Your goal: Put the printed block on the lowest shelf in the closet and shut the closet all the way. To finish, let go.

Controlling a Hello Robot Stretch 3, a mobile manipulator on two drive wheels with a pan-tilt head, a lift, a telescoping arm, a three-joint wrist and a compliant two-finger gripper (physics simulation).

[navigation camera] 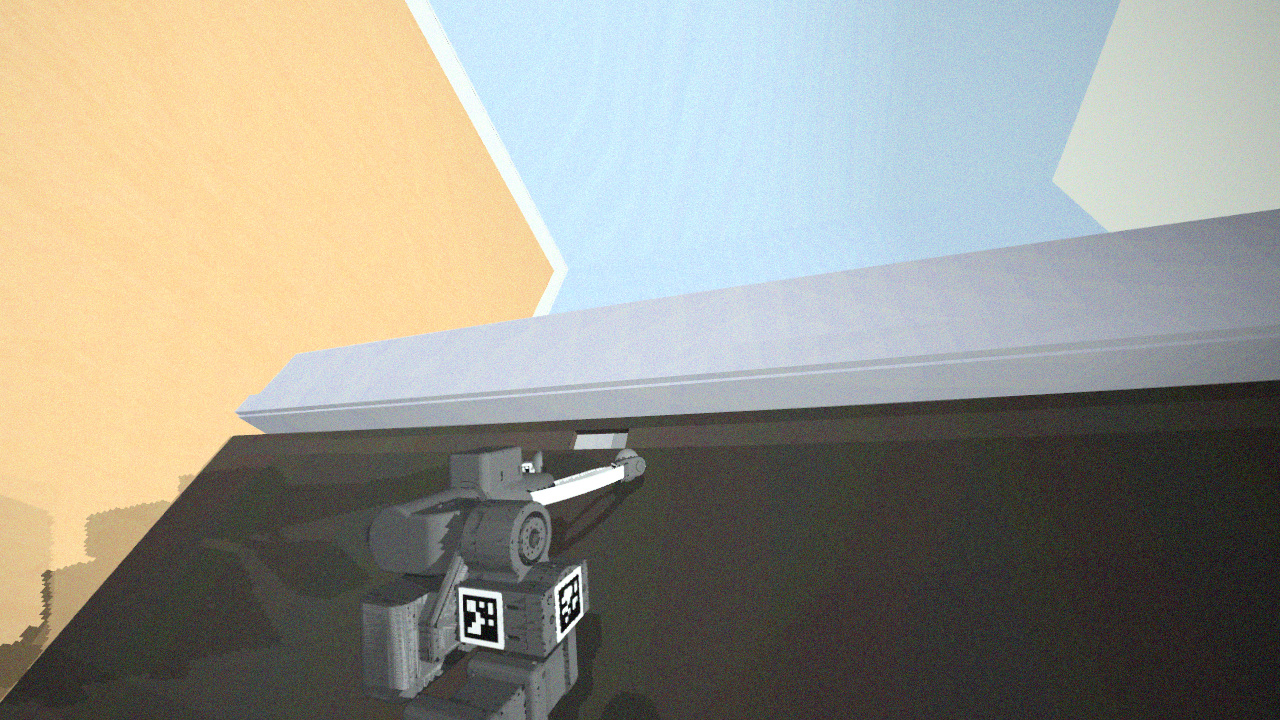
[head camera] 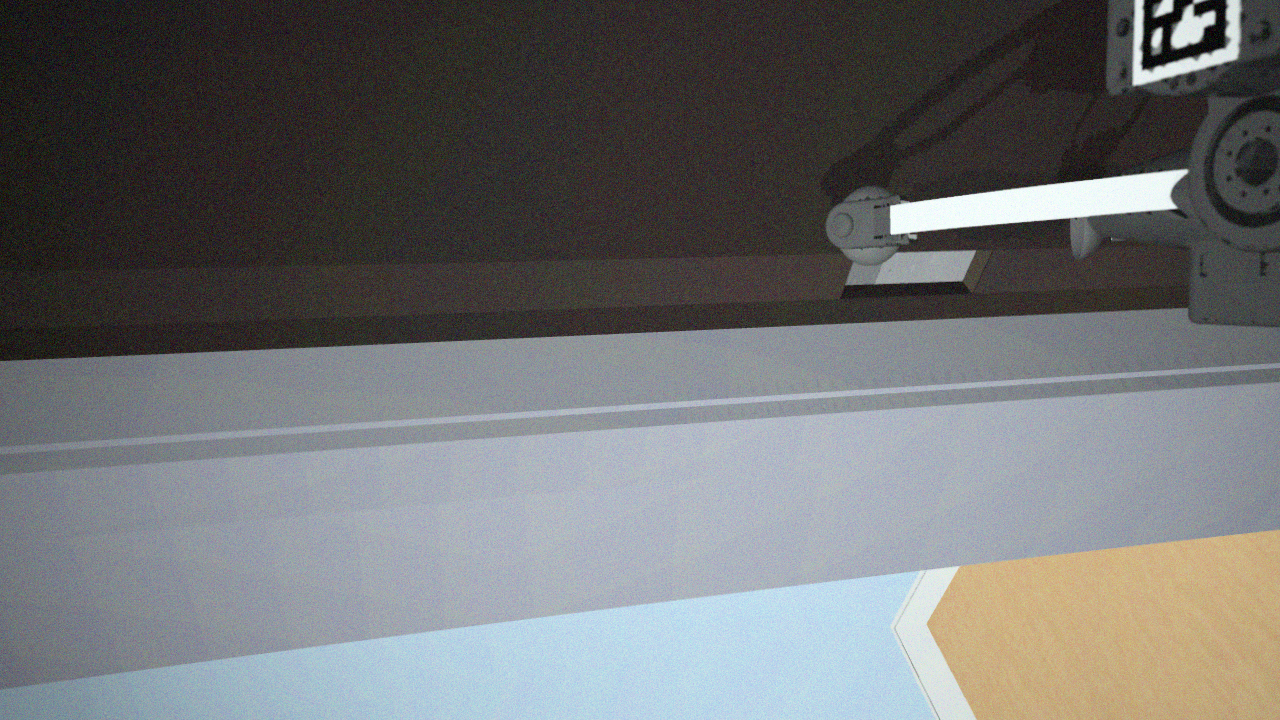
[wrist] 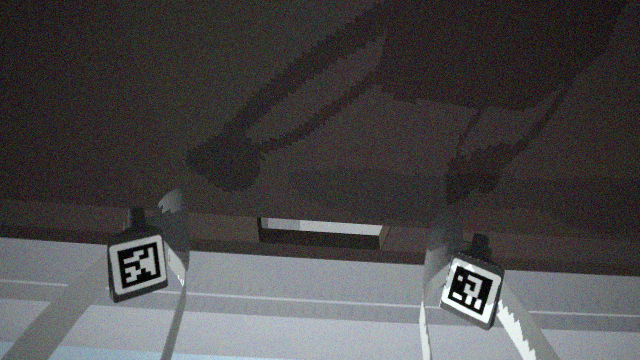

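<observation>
The printed block (head camera: 921,269) (navigation camera: 600,441) (wrist: 325,227) appears to be the small flat piece with a pale top and a black long side. It lies along the edge strip of the dark surface. Part of its pale top is greyer. My gripper (head camera: 976,231) (navigation camera: 583,464) (wrist: 310,226) is open, with its fingertips wide apart. In the wrist view the block shows between them, with a gap on each side. The fingers' shadows fall on the dark surface apart from the tips. The closet and its lowest shelf cannot be made out.
The dark surface (head camera: 358,134) (navigation camera: 895,582) (wrist: 125,75) spreads beneath the gripper and wrist. A long grey-lilac ledge (head camera: 447,510) (navigation camera: 805,317) (wrist: 300,280) runs along its edge beside the block. Light blue and orange areas lie beyond the ledge.
</observation>
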